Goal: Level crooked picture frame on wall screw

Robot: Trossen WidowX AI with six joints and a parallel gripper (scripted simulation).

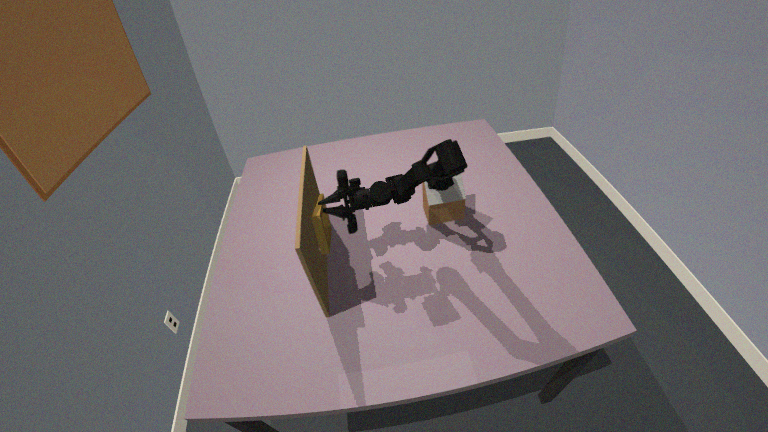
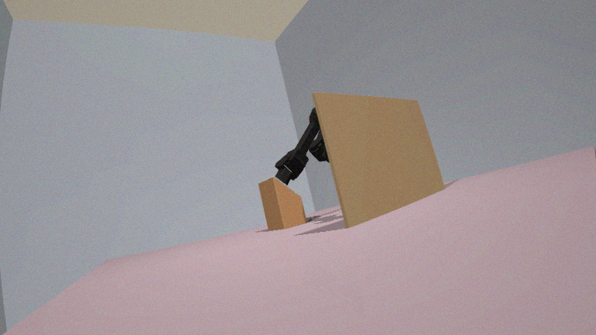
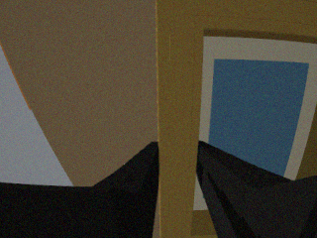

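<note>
My gripper tip is 10 mm short of the picture frame, 20 mm to the right of it and 50 mm above it. From my gripper tip the other things lie so: brown wall panel (20 mm ahead, 10 mm to the left, 70 mm below).
</note>
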